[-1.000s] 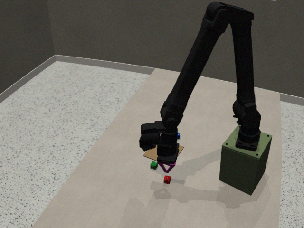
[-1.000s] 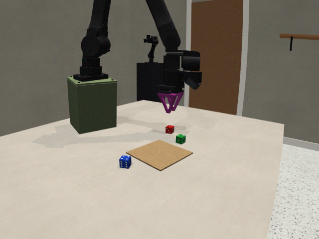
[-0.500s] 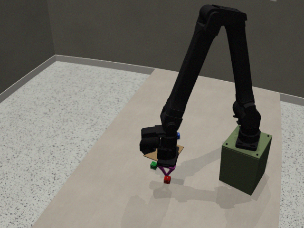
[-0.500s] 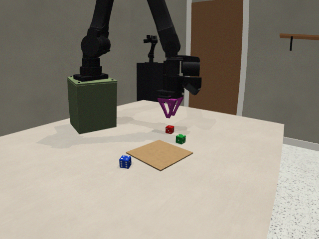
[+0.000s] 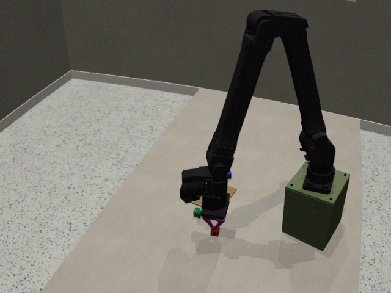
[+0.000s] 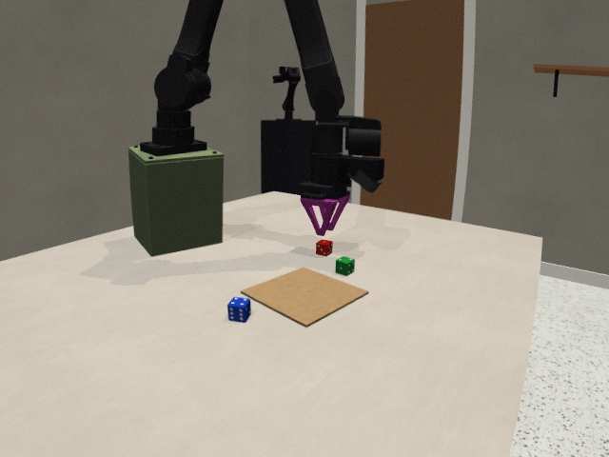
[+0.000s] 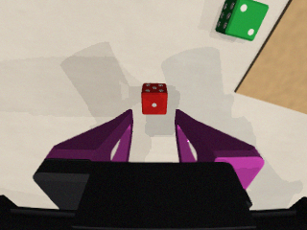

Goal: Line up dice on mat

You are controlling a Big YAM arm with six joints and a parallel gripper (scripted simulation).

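My hand is 40 mm above the red die. Also, from my hand: blue die (70 mm ahead, 280 mm to the right, 40 mm below); then tan mat (90 mm ahead, 160 mm to the right, 50 mm below); then green die (90 mm ahead, 50 mm to the right, 40 mm below).
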